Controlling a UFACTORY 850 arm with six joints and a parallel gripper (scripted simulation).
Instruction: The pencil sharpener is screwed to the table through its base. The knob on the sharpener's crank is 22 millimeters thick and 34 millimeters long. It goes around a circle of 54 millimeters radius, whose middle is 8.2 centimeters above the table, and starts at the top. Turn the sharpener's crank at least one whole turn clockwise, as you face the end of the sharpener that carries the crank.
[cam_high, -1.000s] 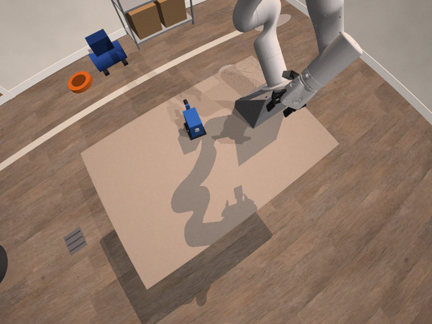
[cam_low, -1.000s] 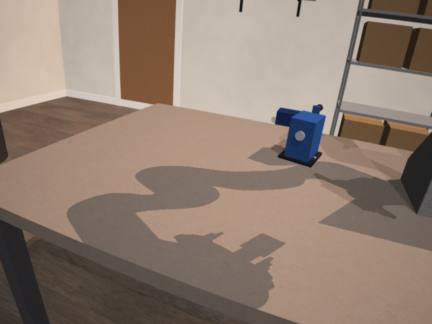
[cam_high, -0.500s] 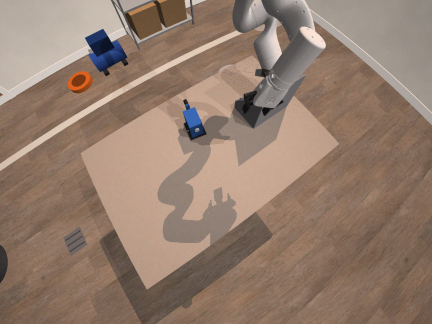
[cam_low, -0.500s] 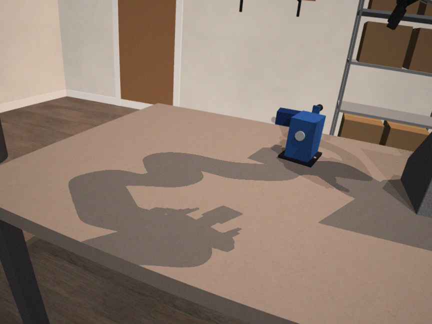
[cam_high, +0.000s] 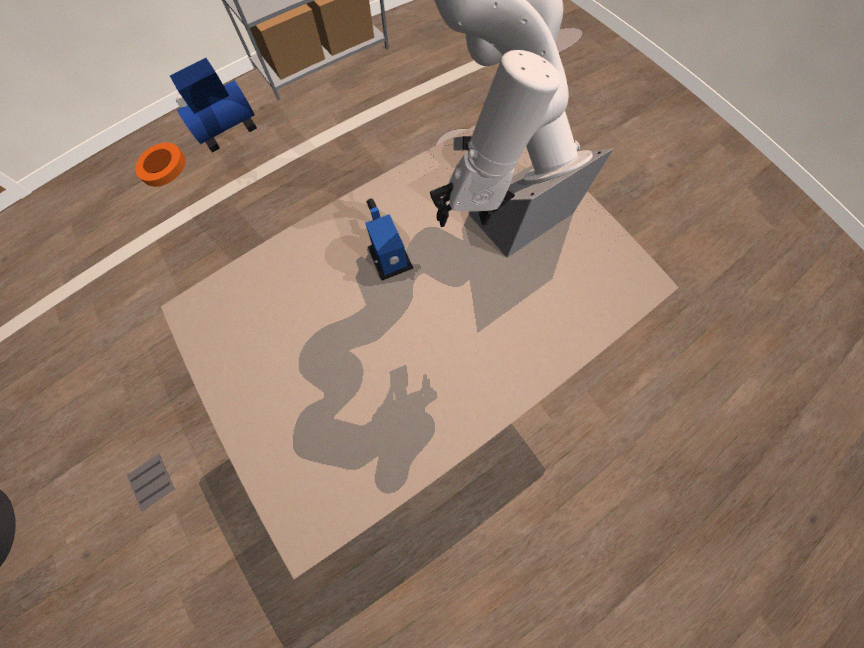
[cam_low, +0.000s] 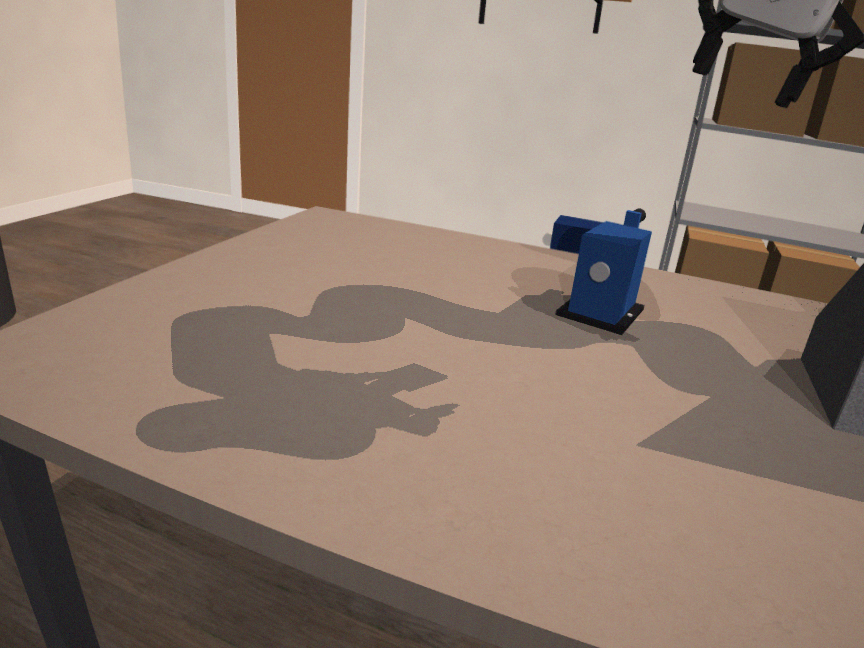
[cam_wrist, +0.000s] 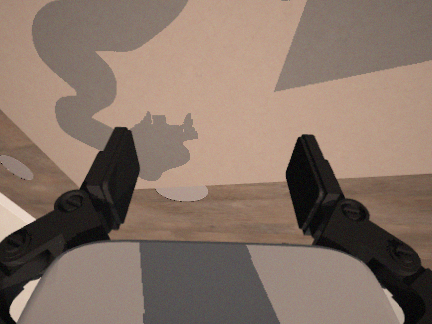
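Now: hand 28 cm to the left of the dark crank knob, 22 cm above it and 11 cm short of it. Round my hand: sharpener crank (28 cm to the right, 23 cm below, 11 cm ahead).
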